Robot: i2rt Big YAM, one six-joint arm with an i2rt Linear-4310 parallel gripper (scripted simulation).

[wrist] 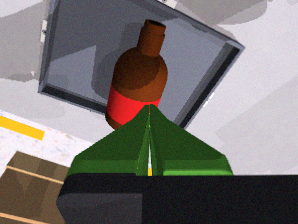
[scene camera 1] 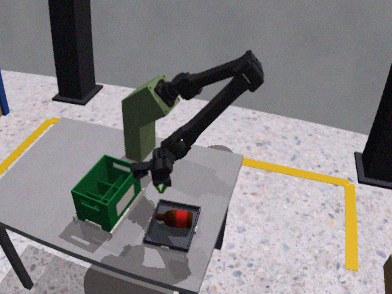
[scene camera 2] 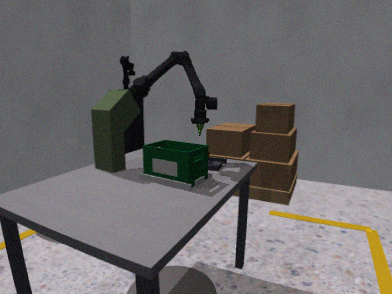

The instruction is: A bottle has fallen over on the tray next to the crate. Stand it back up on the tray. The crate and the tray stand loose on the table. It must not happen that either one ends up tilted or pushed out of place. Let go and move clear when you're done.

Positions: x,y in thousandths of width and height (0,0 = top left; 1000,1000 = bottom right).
Labels:
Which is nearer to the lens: the brown bottle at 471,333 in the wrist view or the dark grey tray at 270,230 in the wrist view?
The brown bottle.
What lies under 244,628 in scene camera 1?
A green crate.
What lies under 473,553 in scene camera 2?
A green crate.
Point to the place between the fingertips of my gripper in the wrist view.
502,502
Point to a dark grey tray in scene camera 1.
404,794

